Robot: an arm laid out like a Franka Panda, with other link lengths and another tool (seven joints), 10 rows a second.
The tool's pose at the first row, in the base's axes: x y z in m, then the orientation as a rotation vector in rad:
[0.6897, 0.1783, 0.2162, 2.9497, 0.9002, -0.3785]
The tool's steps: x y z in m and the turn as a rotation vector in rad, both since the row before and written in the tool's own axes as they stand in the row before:
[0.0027, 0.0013, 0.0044, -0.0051, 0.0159, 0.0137]
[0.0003, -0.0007, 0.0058, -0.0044, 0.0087, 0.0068]
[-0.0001, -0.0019, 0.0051, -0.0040, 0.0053, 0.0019]
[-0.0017, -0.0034, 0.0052, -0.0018, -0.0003, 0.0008]
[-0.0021, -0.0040, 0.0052, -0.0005, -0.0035, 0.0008]
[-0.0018, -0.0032, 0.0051, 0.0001, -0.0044, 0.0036]
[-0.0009, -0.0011, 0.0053, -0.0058, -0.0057, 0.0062]
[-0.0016, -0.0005, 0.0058, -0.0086, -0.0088, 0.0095]
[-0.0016, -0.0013, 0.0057, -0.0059, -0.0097, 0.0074]
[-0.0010, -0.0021, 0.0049, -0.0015, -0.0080, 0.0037]
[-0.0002, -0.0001, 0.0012, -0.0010, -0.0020, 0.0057]
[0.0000, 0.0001, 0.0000, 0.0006, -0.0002, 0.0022]
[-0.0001, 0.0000, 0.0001, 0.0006, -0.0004, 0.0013]
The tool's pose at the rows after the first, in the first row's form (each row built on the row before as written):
[0.6916, 0.1782, 0.2112, 2.9568, 0.8808, -0.3522]
[0.6903, 0.1784, 0.2055, 2.9588, 0.8711, -0.3369]
[0.6882, 0.1794, 0.2006, 2.9580, 0.8684, -0.3270]
[0.6840, 0.1809, 0.1959, 2.9565, 0.8670, -0.3264]
[0.6791, 0.1826, 0.1913, 2.9548, 0.8654, -0.3312]
[0.6749, 0.1838, 0.1868, 2.9542, 0.8595, -0.3375]
[0.6725, 0.1837, 0.1818, 2.9485, 0.8490, -0.3424]
[0.6698, 0.1826, 0.1765, 2.9399, 0.8331, -0.3500]
[0.6667, 0.1822, 0.1713, 2.9327, 0.8204, -0.3604]
[0.6638, 0.1828, 0.1668, 2.9291, 0.8138, -0.3708]
[0.6633, 0.1826, 0.1657, 2.9290, 0.8050, -0.3727]
[0.6634, 0.1825, 0.1657, 2.9301, 0.8017, -0.3731]
[0.6633, 0.1824, 0.1656, 2.9309, 0.7997, -0.3739]

